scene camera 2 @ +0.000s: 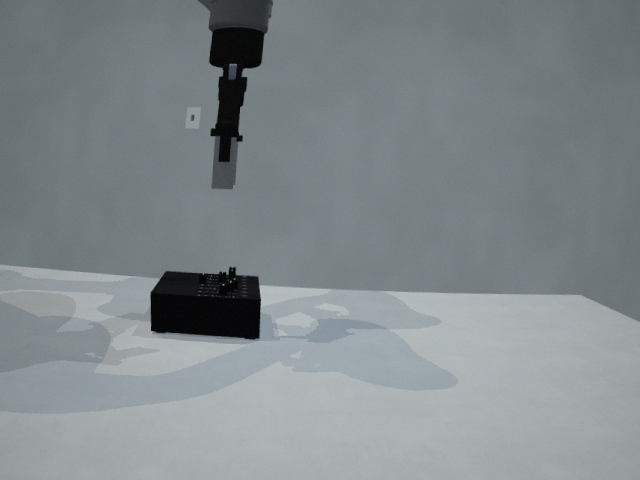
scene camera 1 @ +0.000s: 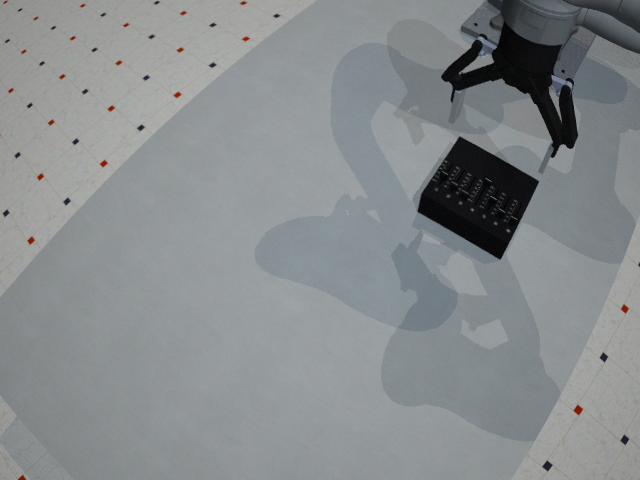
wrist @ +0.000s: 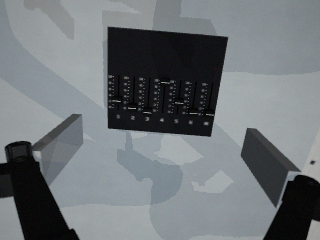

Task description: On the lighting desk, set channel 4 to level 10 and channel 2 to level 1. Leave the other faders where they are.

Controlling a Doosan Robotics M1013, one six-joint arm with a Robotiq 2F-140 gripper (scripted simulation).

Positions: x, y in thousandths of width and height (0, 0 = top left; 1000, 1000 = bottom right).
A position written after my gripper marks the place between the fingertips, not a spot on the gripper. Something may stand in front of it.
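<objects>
I can see my gripper in the wrist view (511, 565). My gripper is there in scene camera 1 (780, 295) too, and so is the gripper in scene camera 2 (351, 389).
</objects>
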